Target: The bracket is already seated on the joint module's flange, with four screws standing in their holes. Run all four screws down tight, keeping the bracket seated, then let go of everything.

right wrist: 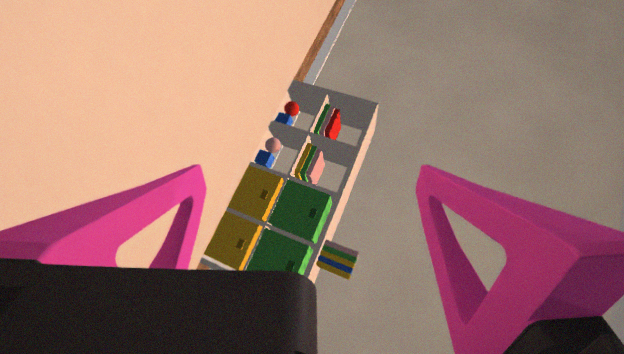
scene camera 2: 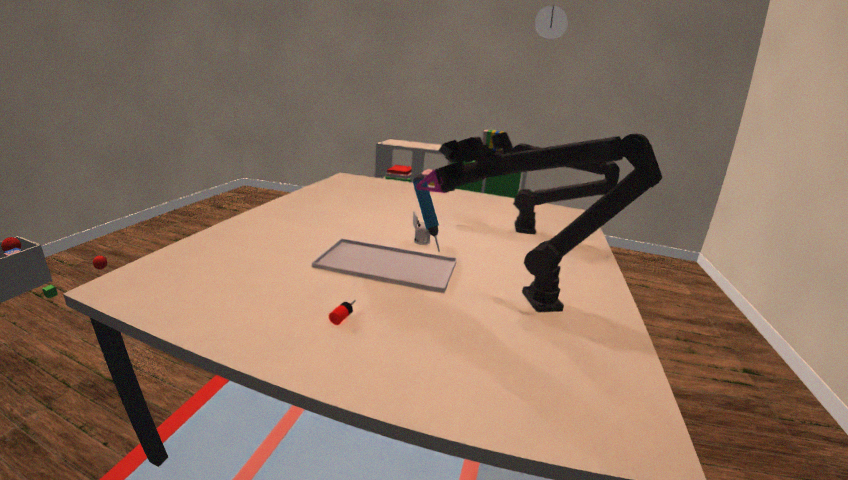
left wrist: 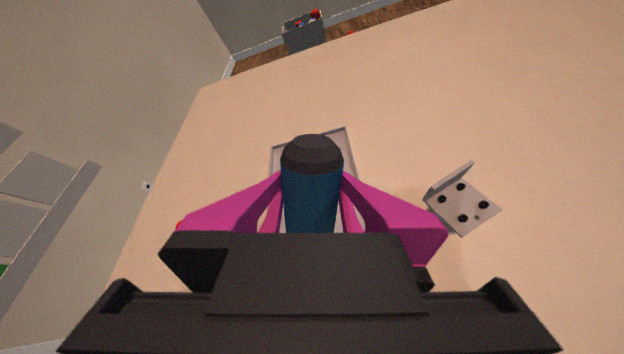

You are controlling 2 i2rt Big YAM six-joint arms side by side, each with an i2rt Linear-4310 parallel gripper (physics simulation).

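Pixels of known places: left gripper, fingertip midpoint: (scene camera 2: 418, 187) (left wrist: 311, 177); right gripper, fingertip midpoint: (right wrist: 311, 176); left arm's base, link origin: (scene camera 2: 541, 300); right arm's base, link origin: (scene camera 2: 524, 228).
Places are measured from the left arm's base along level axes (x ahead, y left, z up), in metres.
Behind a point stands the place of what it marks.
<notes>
The left gripper (scene camera 2: 423, 183) {y -0.263, x 0.346, z 0.250 m} (left wrist: 312, 177) {y -0.263, x 0.346, z 0.250 m} is shut on a blue screwdriver (scene camera 2: 426, 205) {y -0.214, x 0.326, z 0.209 m} (left wrist: 311, 200) {y -0.256, x 0.322, z 0.265 m}, which tilts slightly, its thin tip pointing down above the table beside the tray. The grey bracket (left wrist: 470, 202) {y -0.445, x 0.286, z 0.066 m} is an angled plate on the joint module (scene camera 2: 421, 234) {y -0.406, x 0.301, z 0.039 m}; in the left wrist view it lies to the right of the left gripper. Four black screw heads show in its plate; how deep they sit cannot be told. The screwdriver tip is apart from them. The right gripper (right wrist: 311, 175) {y -0.815, x 0.009, z 0.233 m} is open and empty, away from the bracket, with a shelf unit in its view.
A shallow grey tray (scene camera 2: 380, 280) {y -0.124, x 0.460, z 0.003 m} (left wrist: 351, 150) {y -0.380, x 0.511, z 0.016 m} lies in front of the joint module. A red screwdriver (scene camera 2: 340, 313) {y 0.092, x 0.565, z 0.030 m} lies on the table (scene camera 2: 505, 380) {y 0.309, x 0.222, z 0.000 m} nearer the scene camera. A shelf unit (scene camera 2: 380, 159) (right wrist: 367, 132) stands beyond the far table edge. A toy bin (scene camera 2: 23, 273) (left wrist: 305, 39) stands on the floor.
</notes>
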